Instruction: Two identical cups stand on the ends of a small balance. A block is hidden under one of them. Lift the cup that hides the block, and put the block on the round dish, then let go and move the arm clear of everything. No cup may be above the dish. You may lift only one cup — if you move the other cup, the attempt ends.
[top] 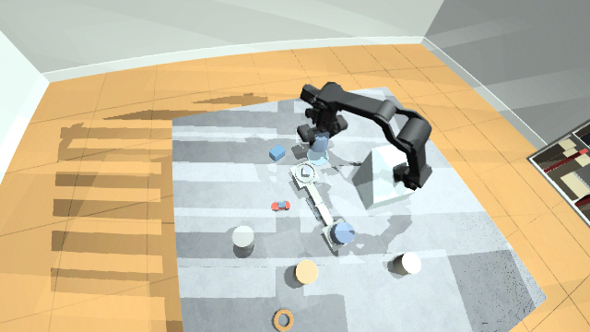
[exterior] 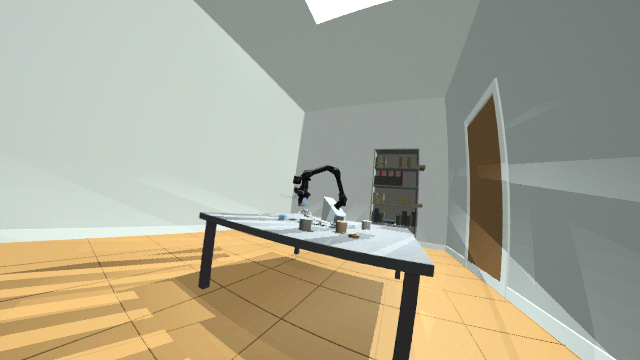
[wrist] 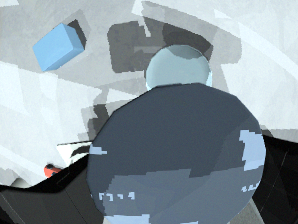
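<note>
Right now the white round dish is 40 mm behind my gripper tip, 20 mm to the right of it and 140 mm below it. Round my gripper tip: red toy car 210 mm ahead, 150 mm to the left, 130 mm below; then blue cube 140 mm ahead, 90 mm to the right, 130 mm below.
</note>
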